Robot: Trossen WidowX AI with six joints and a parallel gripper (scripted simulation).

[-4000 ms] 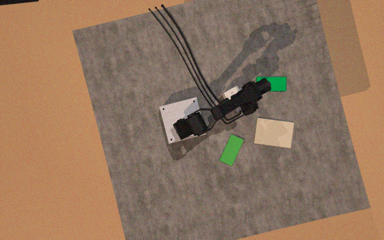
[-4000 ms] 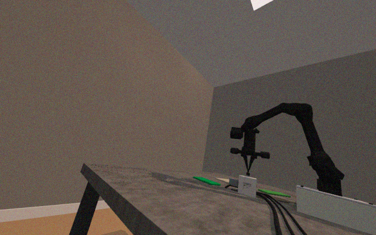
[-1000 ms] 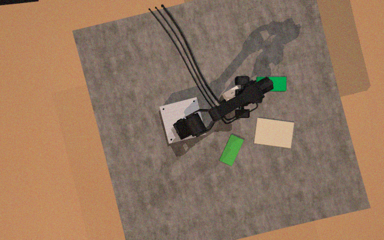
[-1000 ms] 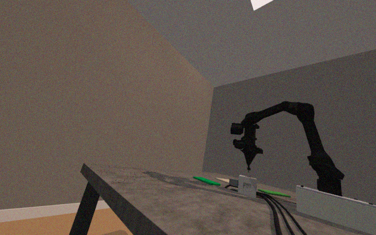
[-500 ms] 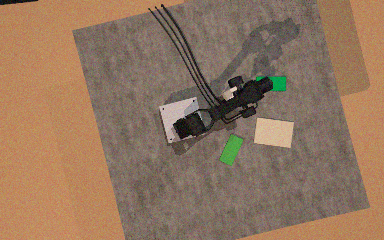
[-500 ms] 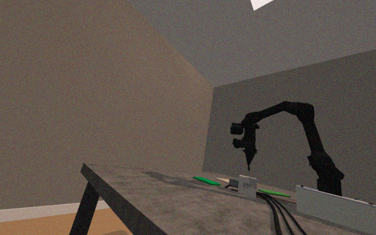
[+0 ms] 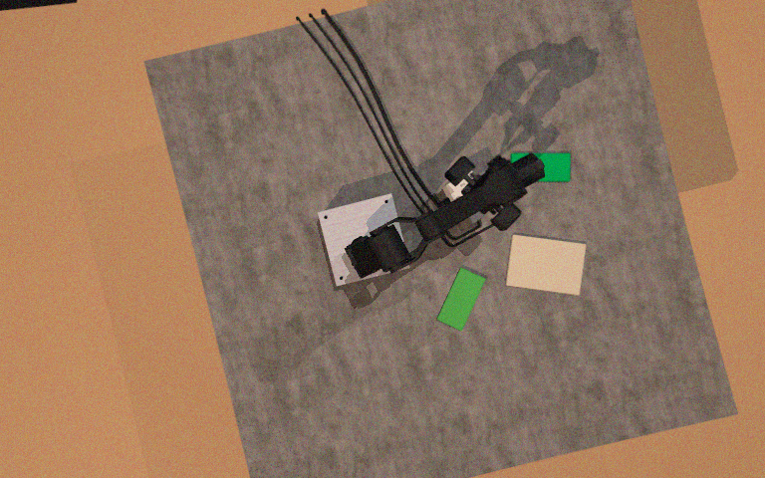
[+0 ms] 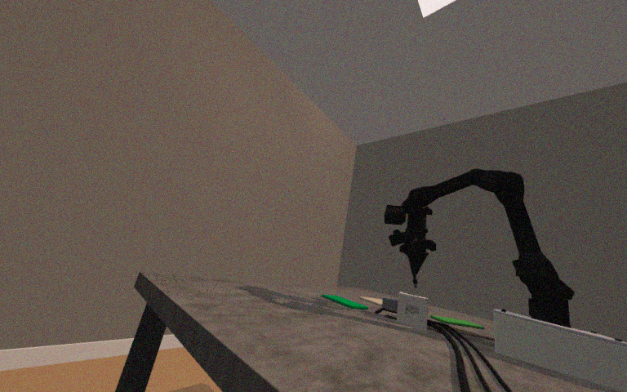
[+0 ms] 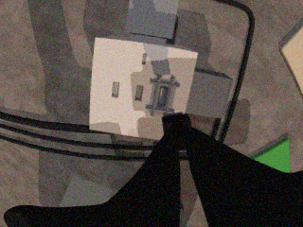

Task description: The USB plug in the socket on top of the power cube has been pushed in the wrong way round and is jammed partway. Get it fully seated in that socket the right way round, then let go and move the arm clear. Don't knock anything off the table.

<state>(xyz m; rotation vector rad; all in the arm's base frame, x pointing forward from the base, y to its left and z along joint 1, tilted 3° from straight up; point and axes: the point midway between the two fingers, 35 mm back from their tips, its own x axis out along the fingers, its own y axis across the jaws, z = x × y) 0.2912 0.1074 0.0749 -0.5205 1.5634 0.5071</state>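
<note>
Right now my gripper tip is 2 cm above the black USB plug. Round my gripper tip: beige card: 19 cm ahead, 20 cm to the right, 13 cm below.
</note>
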